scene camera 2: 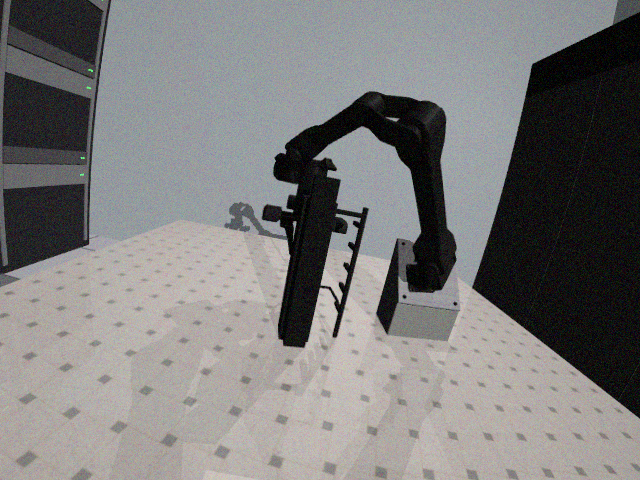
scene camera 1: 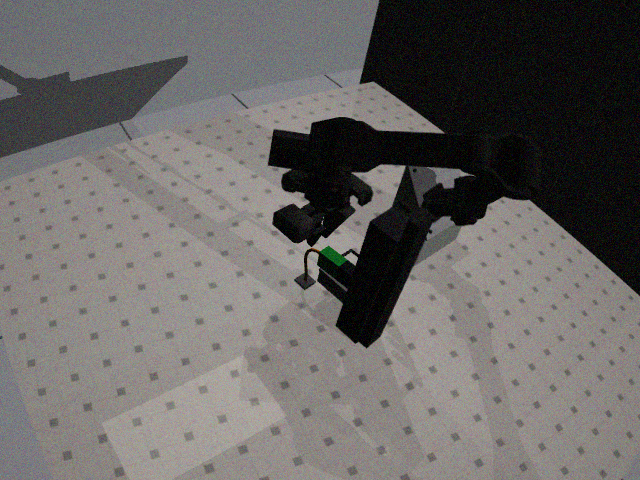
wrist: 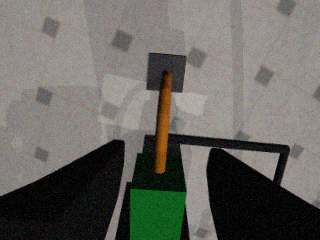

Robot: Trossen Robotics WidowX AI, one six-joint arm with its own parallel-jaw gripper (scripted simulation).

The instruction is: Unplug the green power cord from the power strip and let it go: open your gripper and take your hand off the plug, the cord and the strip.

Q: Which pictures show my gripper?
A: Scene camera 2, scene camera 1 and the wrist view: all of them.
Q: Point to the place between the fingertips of my gripper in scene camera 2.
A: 297,255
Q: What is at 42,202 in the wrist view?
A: My gripper.
